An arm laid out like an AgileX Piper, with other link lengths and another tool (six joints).
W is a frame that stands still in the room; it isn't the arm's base.
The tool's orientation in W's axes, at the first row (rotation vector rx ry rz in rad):
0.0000 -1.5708 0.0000
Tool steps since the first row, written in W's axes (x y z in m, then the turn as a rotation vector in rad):
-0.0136 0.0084 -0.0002 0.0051 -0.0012 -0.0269
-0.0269 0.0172 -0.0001 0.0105 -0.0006 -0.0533
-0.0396 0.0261 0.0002 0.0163 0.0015 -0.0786
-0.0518 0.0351 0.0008 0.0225 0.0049 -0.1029
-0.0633 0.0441 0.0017 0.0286 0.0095 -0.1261
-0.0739 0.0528 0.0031 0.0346 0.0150 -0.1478
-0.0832 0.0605 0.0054 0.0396 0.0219 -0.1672
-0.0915 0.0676 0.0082 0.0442 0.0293 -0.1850
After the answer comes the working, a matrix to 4 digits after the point.
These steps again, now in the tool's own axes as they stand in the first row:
-0.0002 0.0084 0.0136 -0.0269 -0.0012 -0.0051
-0.0001 0.0172 0.0269 -0.0533 -0.0006 -0.0105
0.0002 0.0261 0.0396 -0.0786 0.0015 -0.0163
0.0008 0.0351 0.0518 -0.1029 0.0049 -0.0225
0.0017 0.0441 0.0633 -0.1261 0.0095 -0.0286
0.0031 0.0528 0.0739 -0.1478 0.0150 -0.0346
0.0054 0.0605 0.0832 -0.1672 0.0219 -0.0396
0.0082 0.0676 0.0915 -0.1850 0.0293 -0.0442

The tool's axes in the first row as the columns of a matrix, in W's axes (rounded; the answer above uses it unrounded):
0.0000 0.0000 -1.0000
0.0000 1.0000 0.0000
1.0000 0.0000 0.0000

